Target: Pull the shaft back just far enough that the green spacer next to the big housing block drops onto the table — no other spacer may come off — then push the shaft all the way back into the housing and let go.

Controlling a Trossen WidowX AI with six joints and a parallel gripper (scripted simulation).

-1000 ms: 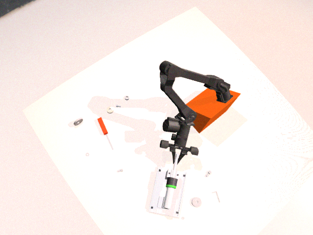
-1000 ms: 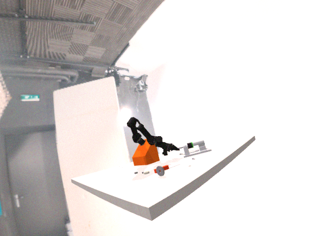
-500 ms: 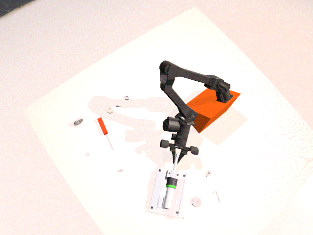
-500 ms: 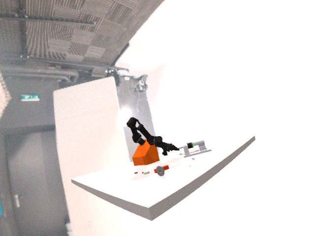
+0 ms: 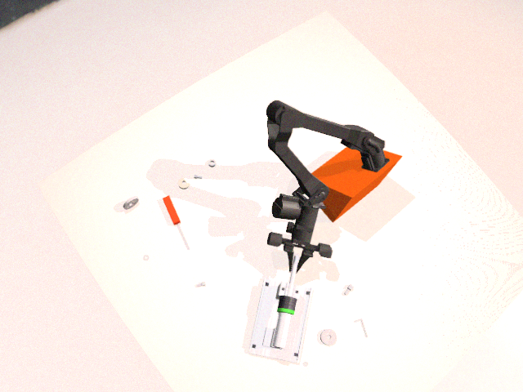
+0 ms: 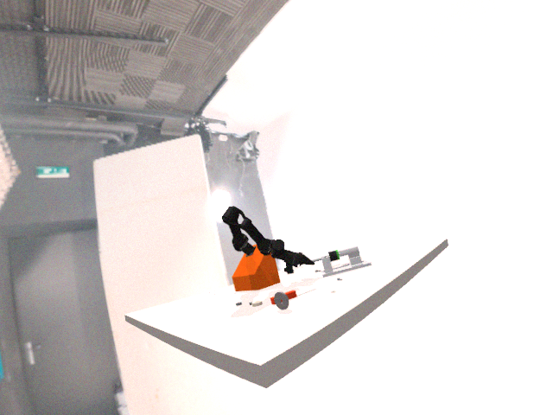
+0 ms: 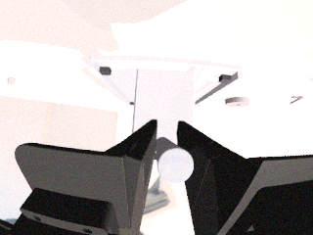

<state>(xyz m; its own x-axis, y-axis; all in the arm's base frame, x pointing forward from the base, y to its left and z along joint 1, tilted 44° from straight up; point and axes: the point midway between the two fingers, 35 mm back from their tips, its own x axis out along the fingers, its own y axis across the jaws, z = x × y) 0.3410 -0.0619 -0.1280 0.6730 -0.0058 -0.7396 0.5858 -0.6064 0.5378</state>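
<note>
The shaft lies 40 mm ahead of my gripper tip, 30 mm to the left of it and 20 mm above it. From my gripper tip the other things lie so: bolt: 110 mm behind, 150 mm to the left, 60 mm below; then green spacer: 100 mm ahead, 70 mm to the left, 20 mm above.
</note>
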